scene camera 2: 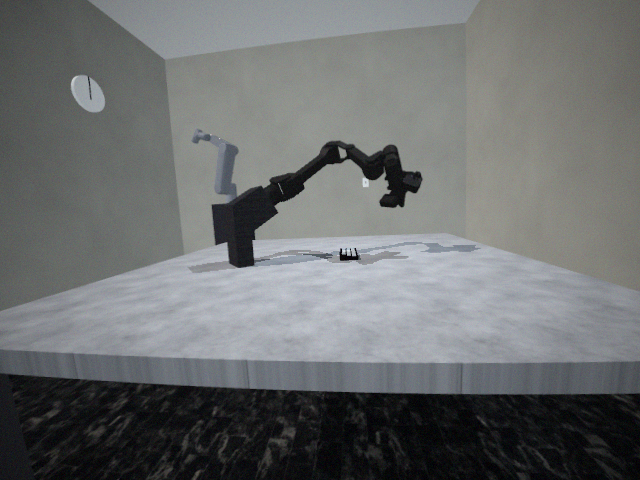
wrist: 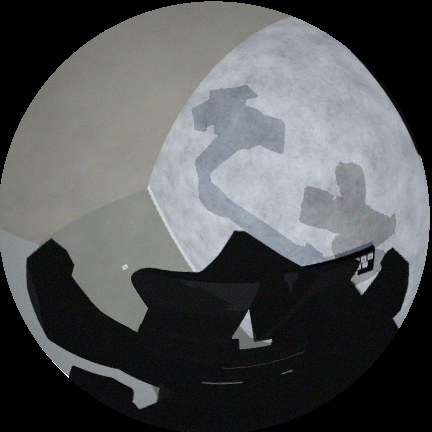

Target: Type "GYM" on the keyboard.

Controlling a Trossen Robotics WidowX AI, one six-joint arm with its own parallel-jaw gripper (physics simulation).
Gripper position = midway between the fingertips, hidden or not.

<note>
In view: the gripper (scene camera 2: 402,206).
The gripper shows as well in the wrist view (wrist: 238,235).
</note>
